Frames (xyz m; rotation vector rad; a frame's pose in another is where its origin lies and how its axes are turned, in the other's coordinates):
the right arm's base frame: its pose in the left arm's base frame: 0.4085 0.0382 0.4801 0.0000 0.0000 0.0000
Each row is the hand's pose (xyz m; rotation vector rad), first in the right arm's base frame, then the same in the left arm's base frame.
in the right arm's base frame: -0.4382 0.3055 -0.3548 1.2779 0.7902 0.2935
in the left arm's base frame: -0.0297 0.3437 0.1253 1.2779 0.7902 0.2935
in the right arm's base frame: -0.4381 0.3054 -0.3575 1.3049 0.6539 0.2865
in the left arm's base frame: -0.0296 0.3436 0.1226 1.3049 0.6539 0.2865
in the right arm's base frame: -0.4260 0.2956 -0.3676 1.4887 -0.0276 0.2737
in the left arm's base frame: -0.0175 0.3338 0.1125 1.4887 -0.0276 0.2737
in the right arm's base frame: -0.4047 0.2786 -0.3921 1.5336 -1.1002 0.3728
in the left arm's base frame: 0.0038 0.3168 0.0880 1.5336 -1.1002 0.3728
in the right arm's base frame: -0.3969 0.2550 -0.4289 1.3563 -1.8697 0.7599
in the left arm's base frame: 0.0116 0.2932 0.0512 1.3563 -1.8697 0.7599
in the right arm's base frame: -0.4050 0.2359 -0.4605 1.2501 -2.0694 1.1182
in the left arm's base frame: 0.0035 0.2741 0.0196 1.2501 -2.0694 1.1182
